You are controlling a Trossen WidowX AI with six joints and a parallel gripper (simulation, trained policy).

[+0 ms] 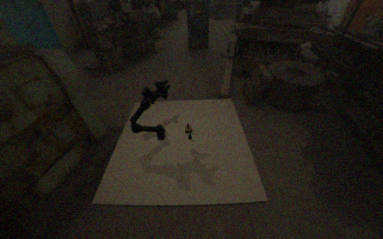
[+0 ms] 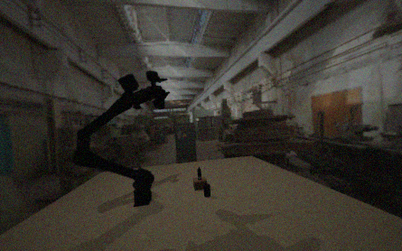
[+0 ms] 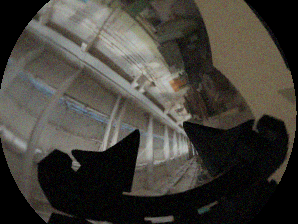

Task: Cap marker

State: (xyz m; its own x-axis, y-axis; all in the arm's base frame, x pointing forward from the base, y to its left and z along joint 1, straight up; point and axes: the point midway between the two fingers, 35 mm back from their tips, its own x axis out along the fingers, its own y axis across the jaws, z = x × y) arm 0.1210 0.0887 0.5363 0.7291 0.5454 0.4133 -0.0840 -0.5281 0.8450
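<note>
The dark cap is 520 mm below my gripper tip, 150 mm ahead of it and 130 mm to the right of it. Round my gripper tip: small tan holder block 530 mm below, 130 mm ahead, 30 mm to the right; then dark marker 470 mm below, 130 mm ahead, 30 mm to the right.
</note>
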